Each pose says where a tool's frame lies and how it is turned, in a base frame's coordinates. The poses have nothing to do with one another.
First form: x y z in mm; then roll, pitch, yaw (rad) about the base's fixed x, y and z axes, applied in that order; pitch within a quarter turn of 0, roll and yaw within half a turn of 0.
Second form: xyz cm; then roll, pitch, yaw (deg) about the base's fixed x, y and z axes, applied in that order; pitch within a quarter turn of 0, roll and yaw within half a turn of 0. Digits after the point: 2 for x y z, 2 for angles.
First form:
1: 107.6 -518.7 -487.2 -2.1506 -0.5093 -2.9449
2: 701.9 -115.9 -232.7 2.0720 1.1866 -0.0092
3: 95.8 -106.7 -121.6 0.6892 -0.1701 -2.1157
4: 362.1 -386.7 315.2 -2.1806 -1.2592 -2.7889
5: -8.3 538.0 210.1 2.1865 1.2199 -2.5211
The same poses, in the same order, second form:
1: 10.76 -51.87 -48.72 -123.22 -29.18 -168.73
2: 70.19 -11.59 -23.27 118.72 67.99 -0.53
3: 9.58 -10.67 -12.16 39.49 -9.75 -121.22
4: 36.21 -38.67 31.52 -124.94 -72.15 -159.79
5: -0.83 53.80 21.01 125.28 69.90 -144.45
